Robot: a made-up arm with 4 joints.
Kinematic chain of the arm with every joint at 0, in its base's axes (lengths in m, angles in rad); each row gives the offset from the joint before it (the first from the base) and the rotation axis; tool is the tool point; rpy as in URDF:
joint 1: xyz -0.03 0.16 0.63 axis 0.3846 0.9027 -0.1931
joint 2: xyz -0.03 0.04 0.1 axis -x
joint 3: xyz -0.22 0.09 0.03 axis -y
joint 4: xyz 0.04 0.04 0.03 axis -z
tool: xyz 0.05 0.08 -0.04 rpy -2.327 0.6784 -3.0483
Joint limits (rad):
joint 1: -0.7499..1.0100
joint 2: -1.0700..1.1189
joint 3: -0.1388..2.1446
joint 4: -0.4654..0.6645
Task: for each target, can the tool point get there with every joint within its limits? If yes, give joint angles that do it. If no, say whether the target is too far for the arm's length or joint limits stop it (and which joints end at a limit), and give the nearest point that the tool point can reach.
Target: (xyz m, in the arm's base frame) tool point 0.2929 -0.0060 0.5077
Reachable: no: joint limits stop it (at a limit: joint 1, joint 2, joint 4) | nearest point 0.1141 0.1076 0.8947 | short by 0.441 m
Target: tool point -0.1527 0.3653 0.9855
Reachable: yes | joints 0.4893 0.0902 1.8776 0.3251
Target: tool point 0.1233 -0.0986 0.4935
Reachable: no: joint limits stop it (at a limit: joint 1, joint 2, joint 3, joint 4) | nearest point -0.1014 0.2297 0.4881 | short by 0.398 m
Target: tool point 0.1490 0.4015 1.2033
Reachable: no: too far | nearest point 0.0412 0.2850 1.0465 | short by 0.223 m
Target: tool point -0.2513 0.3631 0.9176
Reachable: yes | joints 0.0829 -0.0761 1.6144 0.4528
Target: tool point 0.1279 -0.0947 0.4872
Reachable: no: joint limits stop it (at a limit: joint 1, joint 2, joint 3, joint 4) | nearest point -0.1014 0.2297 0.4881 | short by 0.397 m
